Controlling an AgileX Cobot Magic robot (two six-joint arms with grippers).
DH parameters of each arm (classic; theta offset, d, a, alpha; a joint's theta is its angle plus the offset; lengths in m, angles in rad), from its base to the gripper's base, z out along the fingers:
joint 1: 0 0.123 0 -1.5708
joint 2: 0.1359 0 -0.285 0
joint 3: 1.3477 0 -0.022 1.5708
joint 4: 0 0.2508 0 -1.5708
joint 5: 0 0 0.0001 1.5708
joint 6: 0 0.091 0 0
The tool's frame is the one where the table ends.
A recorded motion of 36 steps. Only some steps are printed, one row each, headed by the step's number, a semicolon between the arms.
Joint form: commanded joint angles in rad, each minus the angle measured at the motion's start. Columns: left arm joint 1, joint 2, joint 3, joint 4, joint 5, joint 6; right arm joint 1, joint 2, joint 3, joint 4, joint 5, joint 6.
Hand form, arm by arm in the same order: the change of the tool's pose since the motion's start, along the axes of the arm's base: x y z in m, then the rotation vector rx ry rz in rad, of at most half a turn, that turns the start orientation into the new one. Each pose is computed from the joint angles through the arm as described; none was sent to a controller.
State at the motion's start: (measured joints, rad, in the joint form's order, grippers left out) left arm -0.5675 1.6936 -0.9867 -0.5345 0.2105 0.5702; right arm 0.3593 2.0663 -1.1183 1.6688 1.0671 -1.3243
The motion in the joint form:
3: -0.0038 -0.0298 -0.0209 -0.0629 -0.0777 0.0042; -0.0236 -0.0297 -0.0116 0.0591 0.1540 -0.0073
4: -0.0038 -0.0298 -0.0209 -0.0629 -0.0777 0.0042; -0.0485 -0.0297 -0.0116 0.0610 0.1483 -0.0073
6: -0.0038 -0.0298 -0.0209 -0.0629 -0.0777 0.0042; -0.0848 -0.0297 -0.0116 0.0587 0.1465 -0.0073
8: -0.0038 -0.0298 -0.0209 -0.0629 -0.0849 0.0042; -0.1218 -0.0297 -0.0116 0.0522 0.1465 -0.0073
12: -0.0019 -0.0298 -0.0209 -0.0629 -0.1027 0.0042; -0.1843 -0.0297 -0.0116 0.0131 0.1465 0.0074
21: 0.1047 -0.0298 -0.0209 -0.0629 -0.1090 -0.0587; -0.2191 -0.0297 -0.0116 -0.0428 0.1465 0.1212
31: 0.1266 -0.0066 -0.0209 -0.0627 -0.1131 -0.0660; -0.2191 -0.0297 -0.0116 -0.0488 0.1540 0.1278
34: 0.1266 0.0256 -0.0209 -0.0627 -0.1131 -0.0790; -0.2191 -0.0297 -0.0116 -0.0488 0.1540 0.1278
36: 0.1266 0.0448 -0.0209 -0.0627 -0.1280 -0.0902; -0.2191 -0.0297 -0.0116 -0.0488 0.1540 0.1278
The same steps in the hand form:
3: 0.0056 -0.0017 0.0212 -0.0845 -0.0844 0.0631; 0.0000 -0.0041 0.0271 0.1645 -0.0121 0.0362
4: 0.0056 -0.0017 0.0212 -0.0845 -0.0844 0.0631; 0.0055 -0.0125 0.0268 0.1613 -0.0146 0.0061
6: 0.0056 -0.0017 0.0212 -0.0845 -0.0844 0.0631; 0.0124 -0.0248 0.0265 0.1582 -0.0180 -0.0296
8: 0.0061 -0.0016 0.0216 -0.0860 -0.0907 0.0663; 0.0186 -0.0377 0.0262 0.1536 -0.0217 -0.0616
12: 0.0077 -0.0008 0.0226 -0.0894 -0.1063 0.0762; 0.0261 -0.0598 0.0239 0.1287 -0.0164 -0.0984
21: 0.0275 0.0324 0.0230 -0.1230 -0.0889 0.2270; 0.0276 -0.0724 0.0207 0.1023 0.0854 -0.1217
31: 0.0335 0.0386 0.0149 -0.1145 -0.0713 0.2562; 0.0268 -0.0722 0.0208 0.1039 0.0921 -0.1139
34: 0.0361 0.0373 0.0031 -0.1049 -0.0386 0.2661; 0.0268 -0.0722 0.0208 0.1039 0.0921 -0.1139
36: 0.0386 0.0370 -0.0031 -0.1036 -0.0311 0.2805; 0.0268 -0.0722 0.0208 0.1039 0.0921 -0.1139

